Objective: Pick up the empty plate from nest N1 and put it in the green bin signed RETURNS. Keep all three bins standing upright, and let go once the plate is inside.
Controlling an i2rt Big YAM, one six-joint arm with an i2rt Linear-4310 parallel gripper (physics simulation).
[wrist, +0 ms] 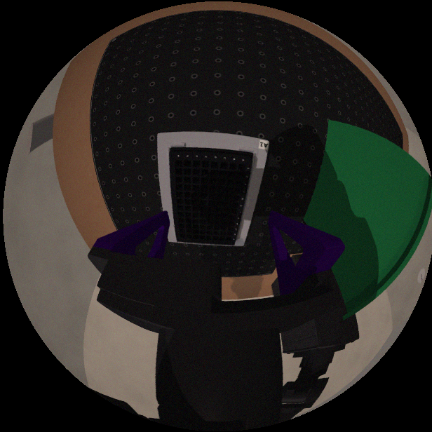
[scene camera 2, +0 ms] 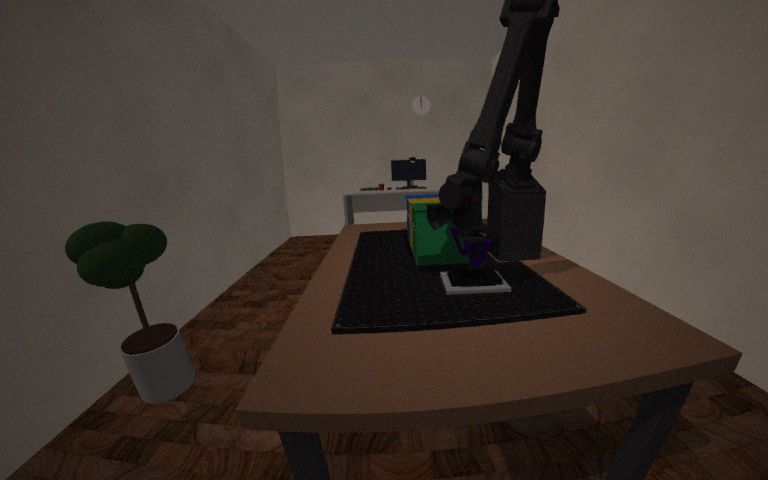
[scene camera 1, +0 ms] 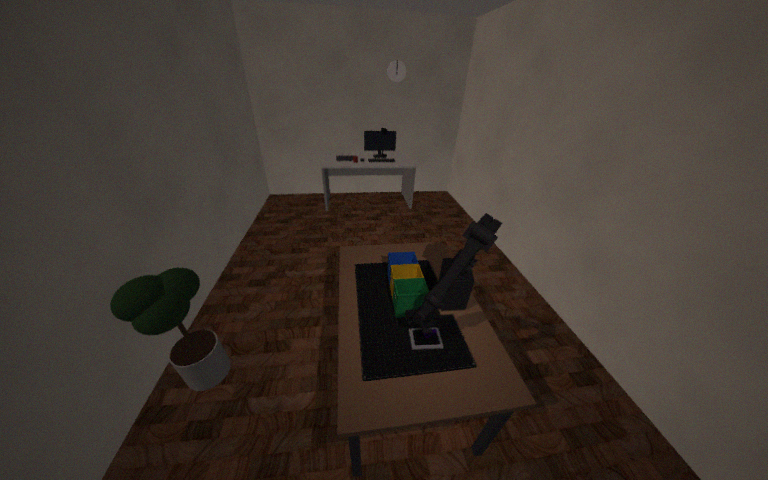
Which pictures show the green bin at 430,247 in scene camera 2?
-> The wrist view, scene camera 2 and scene camera 1: all of them.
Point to a black plate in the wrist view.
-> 207,185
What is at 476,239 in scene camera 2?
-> My gripper.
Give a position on a green bin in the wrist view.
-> At 366,194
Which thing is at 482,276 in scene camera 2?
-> A black plate.
